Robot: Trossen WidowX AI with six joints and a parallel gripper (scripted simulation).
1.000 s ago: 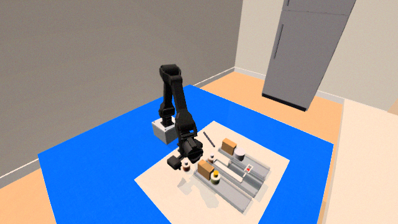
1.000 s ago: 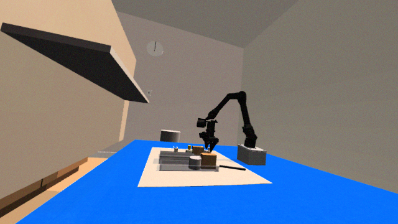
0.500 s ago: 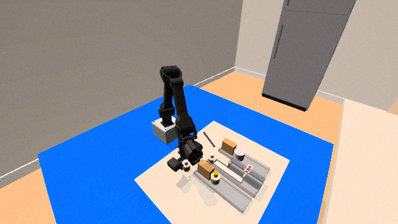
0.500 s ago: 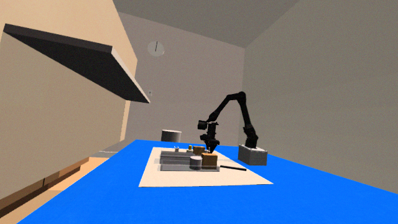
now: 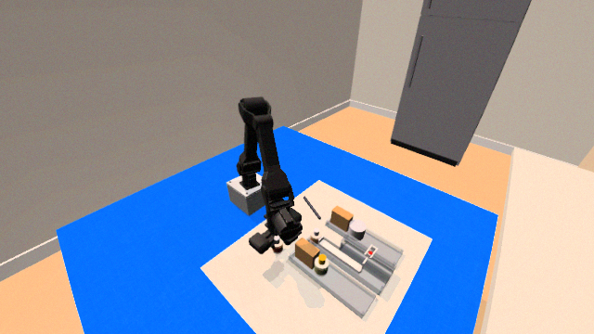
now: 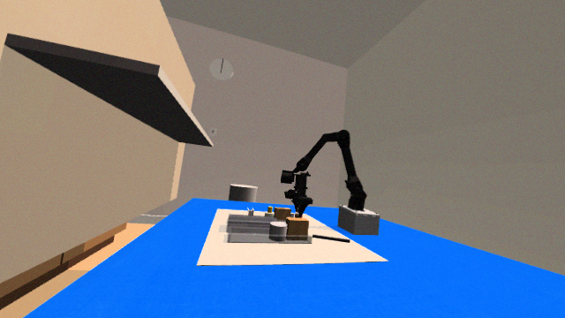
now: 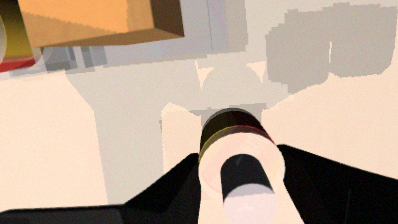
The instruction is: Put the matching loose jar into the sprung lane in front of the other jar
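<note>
Right now the pusher lane is 20 cm ahead of my gripper tip, 17 cm to the left of it and 2 cm below it. The rest, counted from my gripper tip: grey cylinder: 13 cm ahead, 27 cm to the left, 1 cm below; then black rod: 8 cm behind, 23 cm to the left, 3 cm below.
</note>
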